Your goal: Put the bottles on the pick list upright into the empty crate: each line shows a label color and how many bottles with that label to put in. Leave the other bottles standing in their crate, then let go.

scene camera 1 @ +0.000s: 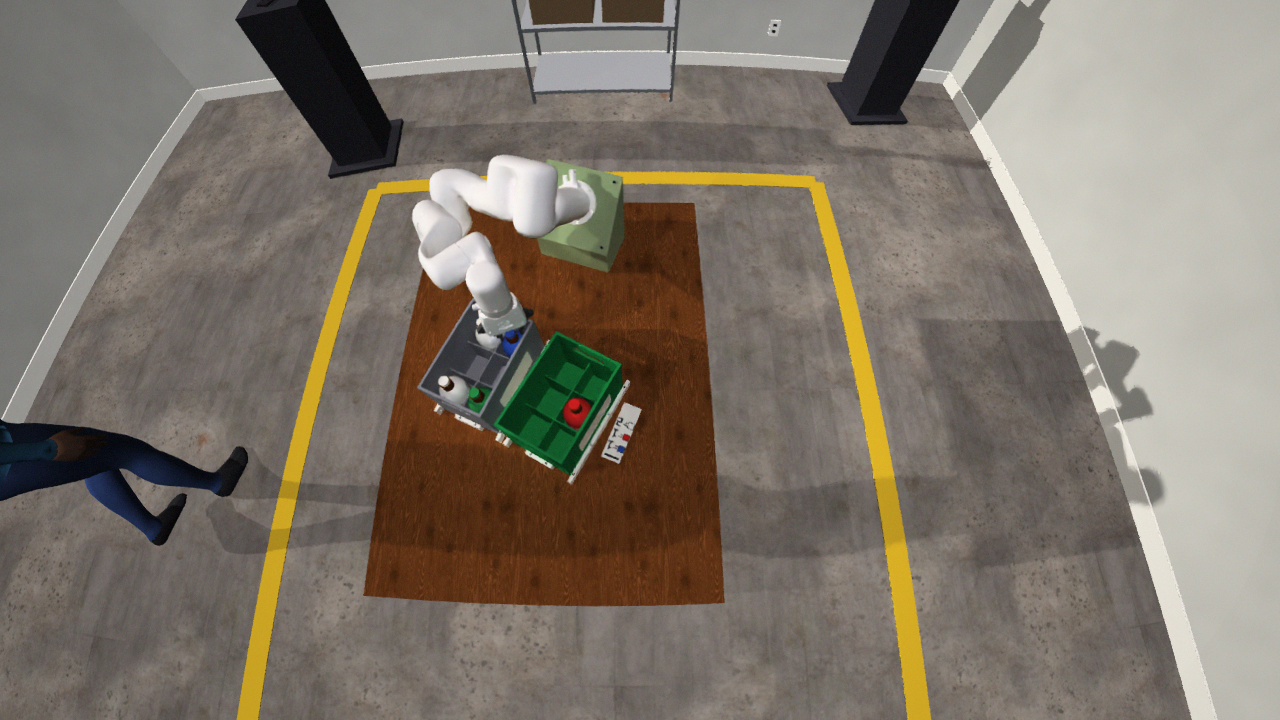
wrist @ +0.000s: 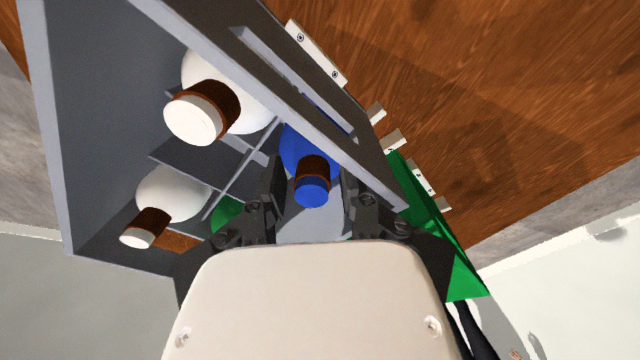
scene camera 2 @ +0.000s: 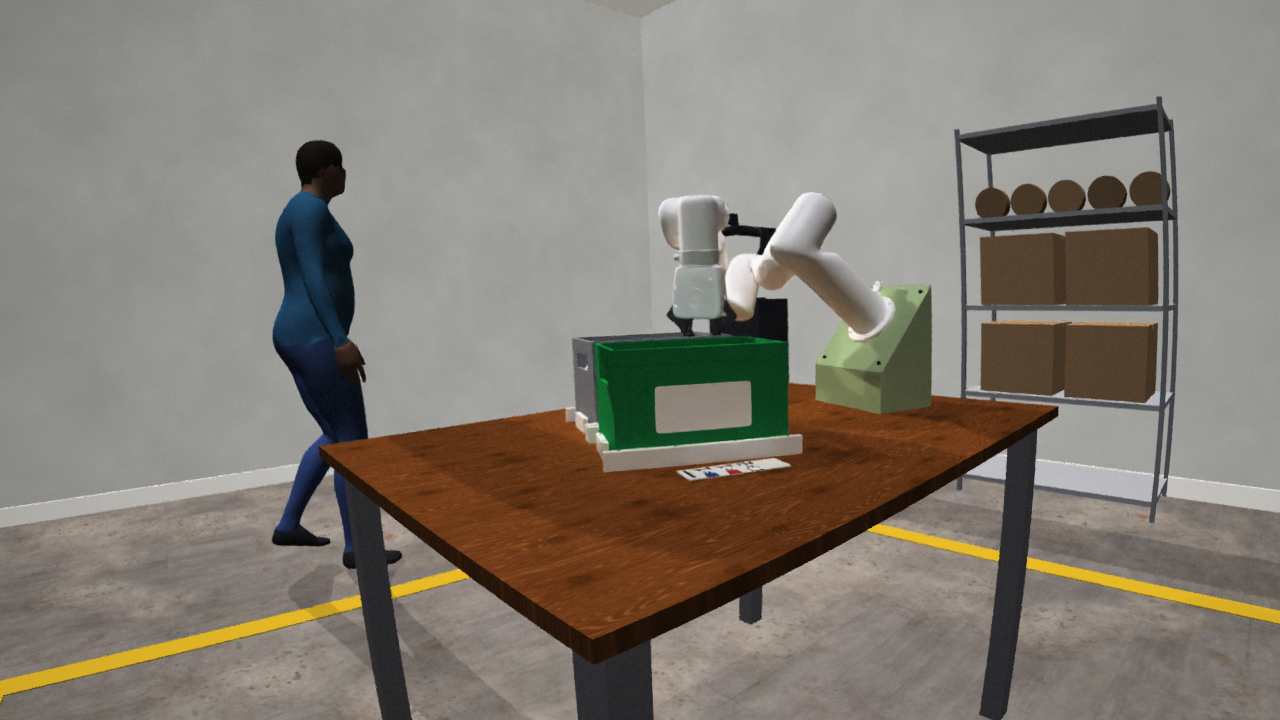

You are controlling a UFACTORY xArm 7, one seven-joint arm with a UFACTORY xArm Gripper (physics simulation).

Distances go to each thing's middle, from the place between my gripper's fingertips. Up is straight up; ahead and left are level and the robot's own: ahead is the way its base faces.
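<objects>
I find the pick list [scene camera 2: 772, 463] 14 cm below my hand, and it is also 27 cm ahead of my hand and 25 cm to the left of it.
</objects>
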